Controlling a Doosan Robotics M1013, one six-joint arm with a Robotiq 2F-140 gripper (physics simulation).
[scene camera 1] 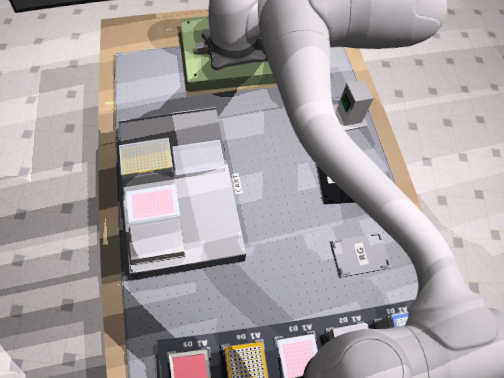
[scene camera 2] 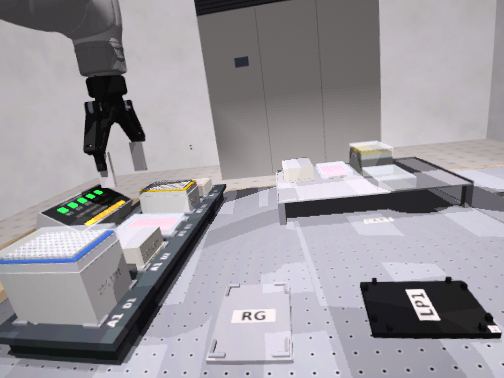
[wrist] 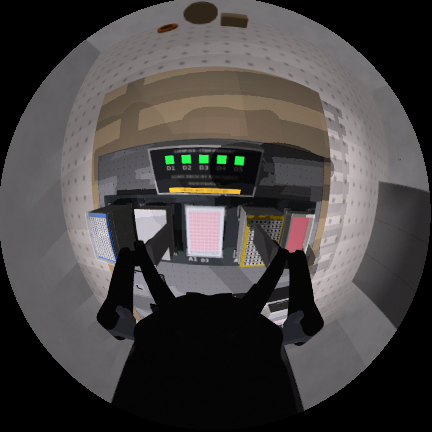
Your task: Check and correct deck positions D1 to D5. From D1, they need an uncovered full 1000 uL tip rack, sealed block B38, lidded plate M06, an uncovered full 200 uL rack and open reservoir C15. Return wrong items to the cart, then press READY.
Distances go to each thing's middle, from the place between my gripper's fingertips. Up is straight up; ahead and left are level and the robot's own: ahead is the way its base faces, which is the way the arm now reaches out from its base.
Labels:
Right now my hand is 28 cm to the right of the grey RG pad (scene camera 2: 254, 323), 26 cm past it and 16 cm above it. From my hand the other things lie so: small device with green screen (scene camera 1: 356, 98) (70 cm behind, 42 cm to the left, 10 cm below); black LP1 pad (scene camera 2: 447, 309) (49 cm behind, 30 cm to the left, 16 cm below).

